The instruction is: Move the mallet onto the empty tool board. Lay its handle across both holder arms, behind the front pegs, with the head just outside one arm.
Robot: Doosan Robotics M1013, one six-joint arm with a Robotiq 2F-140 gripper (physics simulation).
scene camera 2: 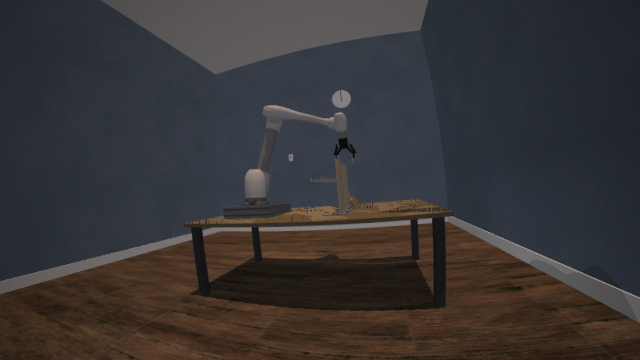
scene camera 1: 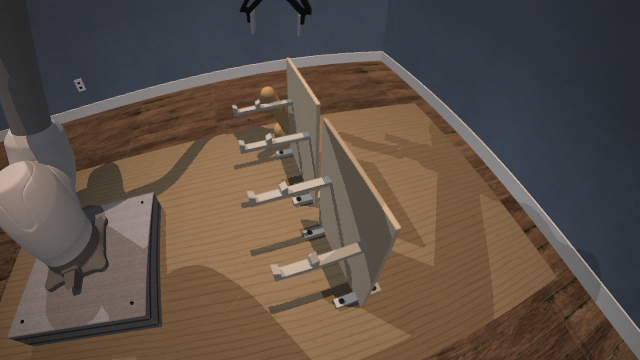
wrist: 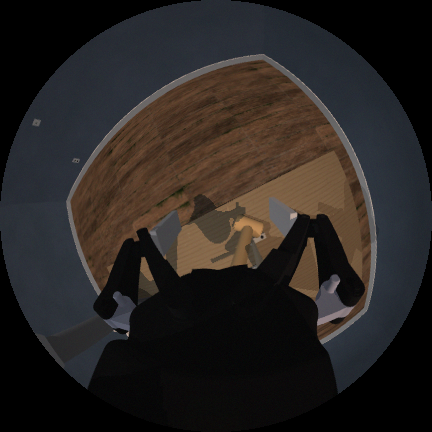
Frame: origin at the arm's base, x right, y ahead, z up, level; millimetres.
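Seen in the pictures: gripper, fingertip midpoint: (scene camera 2: 346,162) (scene camera 1: 275,31) (wrist: 223,213); arm's base, origin of the base link: (scene camera 1: 79,252).
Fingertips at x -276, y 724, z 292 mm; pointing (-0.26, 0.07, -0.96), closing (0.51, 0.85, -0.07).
Pixels of each thing's middle, then the offset from my fingertips to it. Level surfaces: height alone.
- orange wooden mallet, body centre: (scene camera 1: 281,115) (wrist: 243,243) dx +109, dy -41, dz -235 mm
- far tool board, body centre: (scene camera 1: 280,135) (scene camera 2: 338,186) dx +237, dy -96, dz -202 mm
- wooden table, its level: dz -363 mm
The orange wooden mallet (scene camera 1: 267,93) (wrist: 248,226) is at the far tool board (scene camera 1: 302,100). In scene camera 1 its upper round end shows beyond the farthest arm (scene camera 1: 245,109), which crosses in front of it. Another round orange part shows lower down. The board and arms hide some of it, and I cannot tell what supports it. The near tool board (scene camera 1: 361,215) has two bare holder arms (scene camera 1: 302,188) (scene camera 1: 295,268) with pegs. My gripper (scene camera 1: 275,33) (scene camera 2: 345,158) (wrist: 223,213) is open and empty, above board height. In the wrist view the mallet shows below, between and beyond the fingers.
Both boards stand upright on clamp feet on the wooden table (scene camera 1: 200,310) (scene camera 2: 395,217), the far board's second arm (scene camera 1: 255,145) between the others. The robot's base plate (scene camera 1: 117,300) (scene camera 2: 235,212) is left of the boards in scene camera 1. A wall clock (scene camera 2: 341,99) hangs behind.
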